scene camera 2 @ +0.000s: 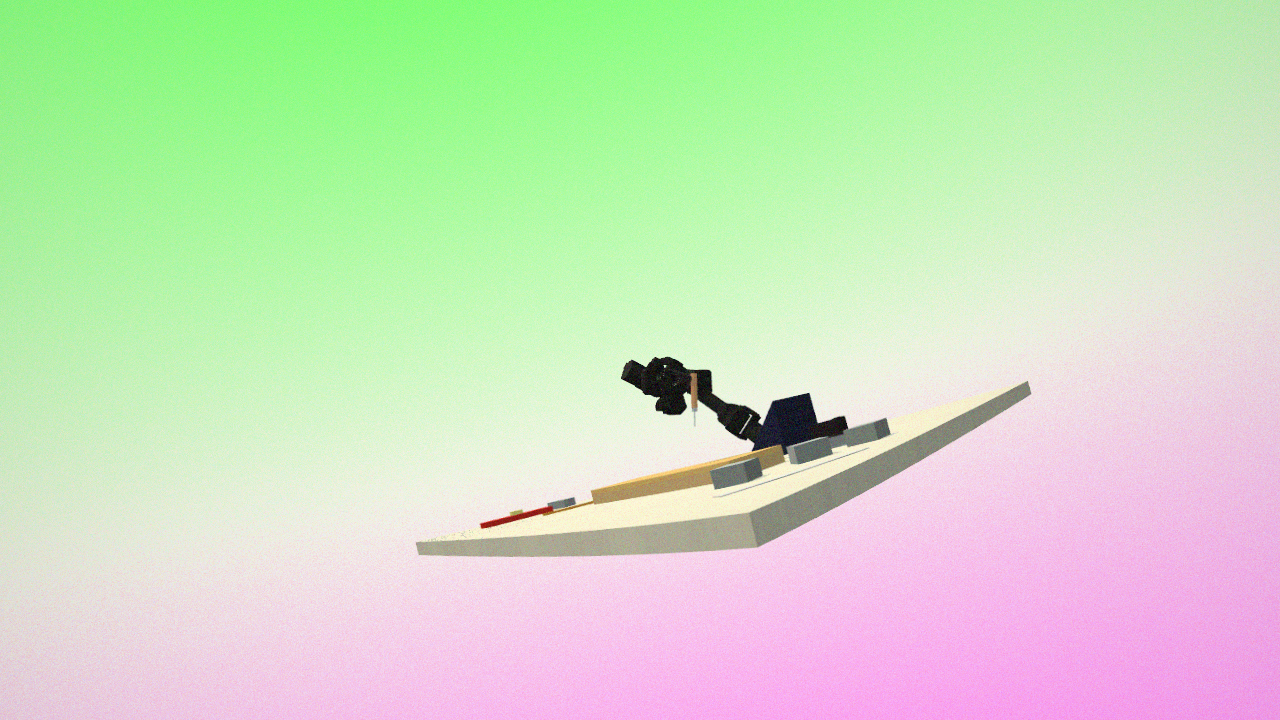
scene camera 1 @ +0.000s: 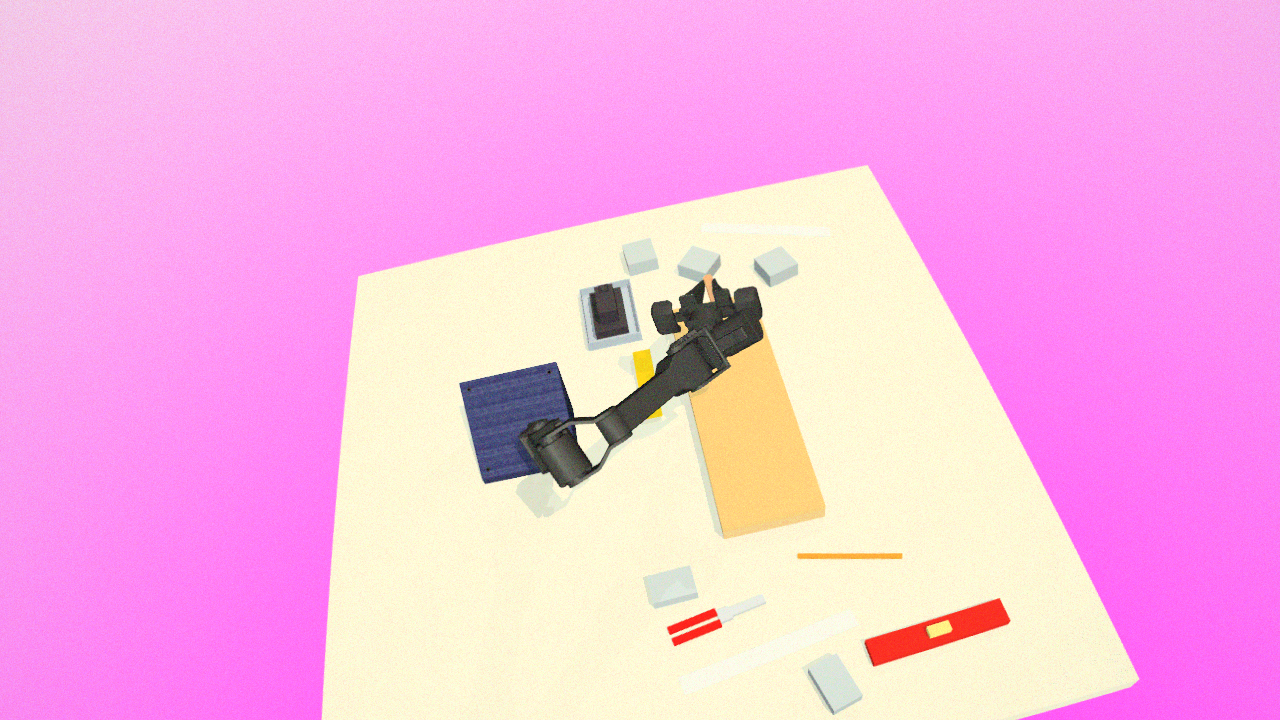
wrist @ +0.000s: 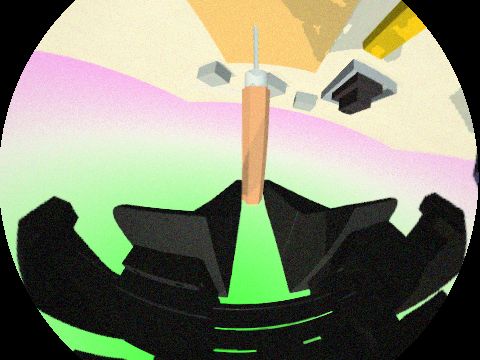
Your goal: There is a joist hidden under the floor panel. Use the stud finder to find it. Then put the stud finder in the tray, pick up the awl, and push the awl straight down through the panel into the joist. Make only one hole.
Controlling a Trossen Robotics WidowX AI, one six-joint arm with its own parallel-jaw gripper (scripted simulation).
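A dark stud finder, a red level and a grey tray are present, as is an awl, held by the gripper. Scene camera 2 and the wrist view also show the gripper.
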